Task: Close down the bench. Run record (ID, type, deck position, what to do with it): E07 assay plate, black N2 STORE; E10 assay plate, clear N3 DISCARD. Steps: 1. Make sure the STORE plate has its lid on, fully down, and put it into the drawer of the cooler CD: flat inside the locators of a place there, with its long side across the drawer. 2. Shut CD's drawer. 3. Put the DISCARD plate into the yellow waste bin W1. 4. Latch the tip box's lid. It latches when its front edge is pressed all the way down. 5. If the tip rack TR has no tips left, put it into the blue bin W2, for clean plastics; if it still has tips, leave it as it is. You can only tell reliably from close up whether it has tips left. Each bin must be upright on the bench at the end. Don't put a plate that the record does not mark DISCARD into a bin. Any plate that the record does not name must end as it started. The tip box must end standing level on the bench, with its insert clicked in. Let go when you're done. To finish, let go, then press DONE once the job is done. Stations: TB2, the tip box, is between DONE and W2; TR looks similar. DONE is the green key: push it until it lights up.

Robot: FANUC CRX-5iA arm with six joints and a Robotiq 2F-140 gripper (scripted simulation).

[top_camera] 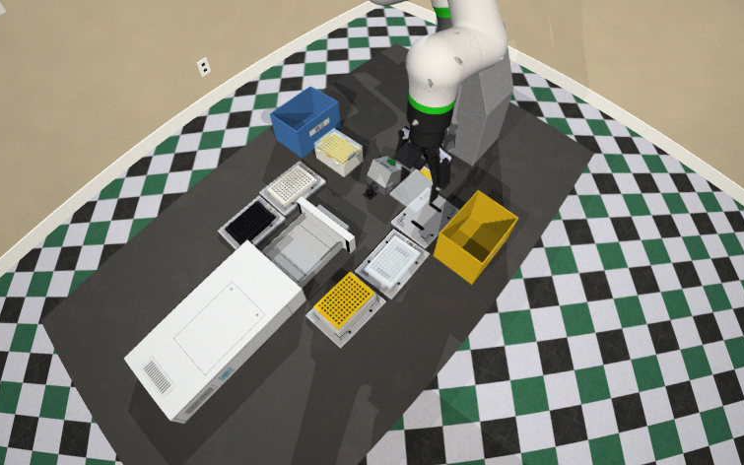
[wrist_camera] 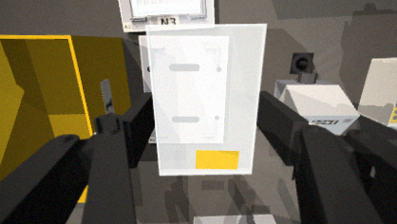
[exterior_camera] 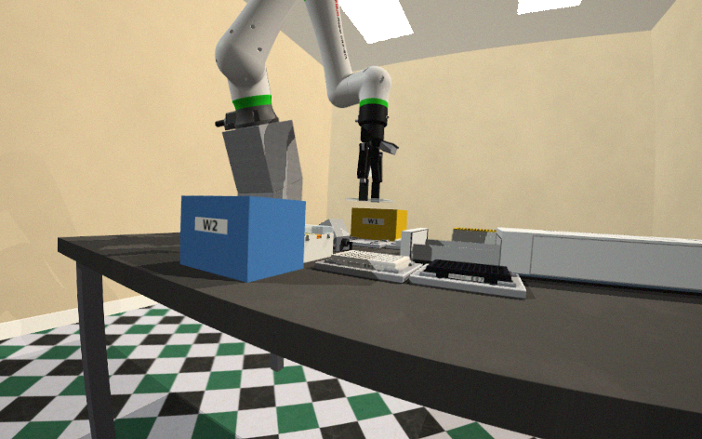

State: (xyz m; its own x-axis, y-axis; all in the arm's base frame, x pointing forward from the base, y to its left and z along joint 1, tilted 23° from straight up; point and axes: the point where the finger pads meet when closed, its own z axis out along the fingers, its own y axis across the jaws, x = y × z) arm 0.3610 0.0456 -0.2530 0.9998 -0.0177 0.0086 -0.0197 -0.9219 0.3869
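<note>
Now: the black assay plate 320 mm ahead of my hand, 340 mm to the right of it and 150 mm below it. Round my hand: yellow bin W1 (30 mm behind, 180 mm to the left, 130 mm below); lid (20 mm below); DONE key box (60 mm behind, 150 mm to the right, 110 mm below).
</note>
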